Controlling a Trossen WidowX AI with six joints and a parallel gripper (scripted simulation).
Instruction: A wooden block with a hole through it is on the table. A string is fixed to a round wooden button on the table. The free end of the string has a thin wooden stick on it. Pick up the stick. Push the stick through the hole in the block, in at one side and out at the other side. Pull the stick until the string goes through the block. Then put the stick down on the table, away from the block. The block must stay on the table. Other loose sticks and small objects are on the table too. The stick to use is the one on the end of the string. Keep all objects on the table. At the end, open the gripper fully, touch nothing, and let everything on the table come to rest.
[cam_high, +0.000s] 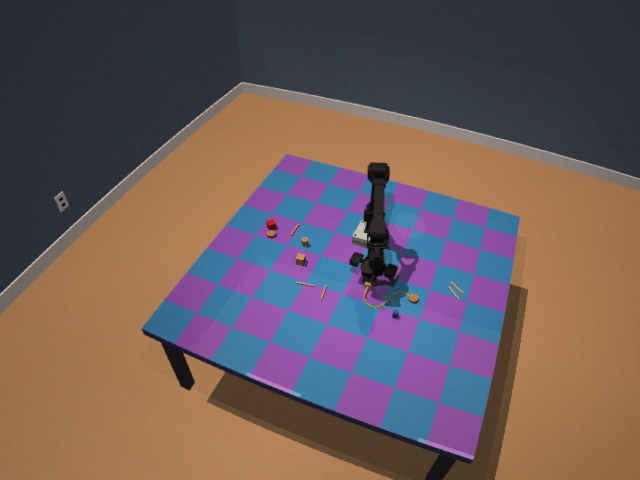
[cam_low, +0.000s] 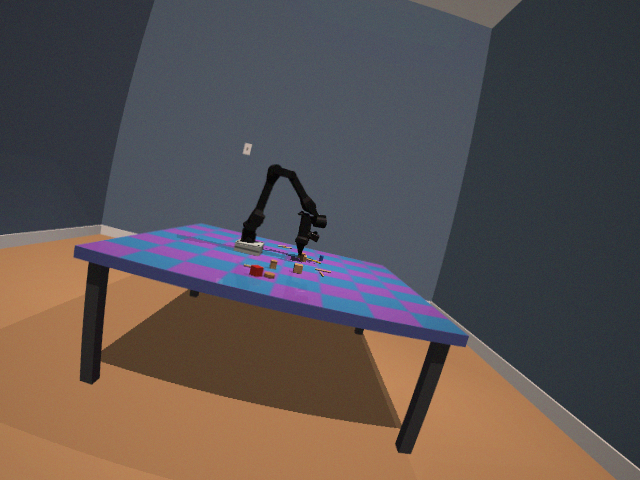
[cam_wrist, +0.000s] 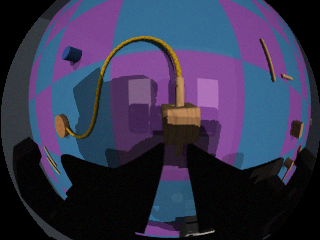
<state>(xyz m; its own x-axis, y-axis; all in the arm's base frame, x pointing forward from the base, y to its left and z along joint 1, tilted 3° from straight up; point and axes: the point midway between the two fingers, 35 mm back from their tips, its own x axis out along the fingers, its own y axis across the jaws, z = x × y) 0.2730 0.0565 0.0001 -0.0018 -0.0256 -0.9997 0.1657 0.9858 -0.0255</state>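
Right now the thin wooden stick is 40 mm ahead of my gripper tip, 10 mm to the right of it and 10 mm below it. From my gripper tip the other things lie so: wooden cylinder: 330 mm to the right, 140 mm behind, 10 mm below; then blue object: 140 mm ahead, 130 mm to the left, 10 mm below; then round wooden button: 180 mm to the left, 30 mm ahead, 20 mm below.
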